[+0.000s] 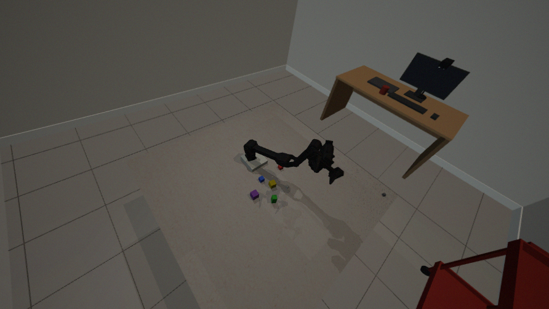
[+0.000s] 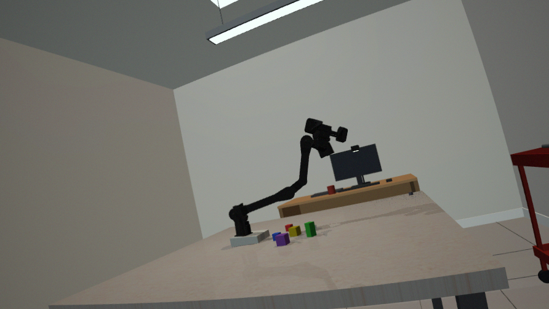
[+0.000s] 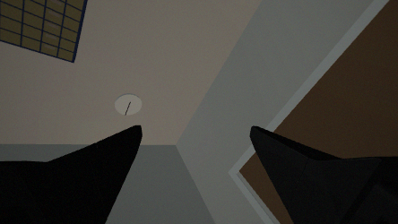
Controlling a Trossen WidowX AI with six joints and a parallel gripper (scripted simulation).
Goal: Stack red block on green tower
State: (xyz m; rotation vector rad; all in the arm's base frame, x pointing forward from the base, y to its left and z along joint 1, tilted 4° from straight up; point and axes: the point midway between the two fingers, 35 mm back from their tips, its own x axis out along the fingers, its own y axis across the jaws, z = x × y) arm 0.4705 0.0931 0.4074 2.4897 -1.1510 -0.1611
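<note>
My gripper tip is now 36 cm past the red block, 8 cm to the right of it and 40 cm above it. Round my gripper tip: small white cube 21 cm behind, 4 cm to the left, 41 cm below; then yellow block 26 cm behind, 4 cm to the right, 40 cm below; then purple block 24 cm behind, 18 cm to the right, 40 cm below.
</note>
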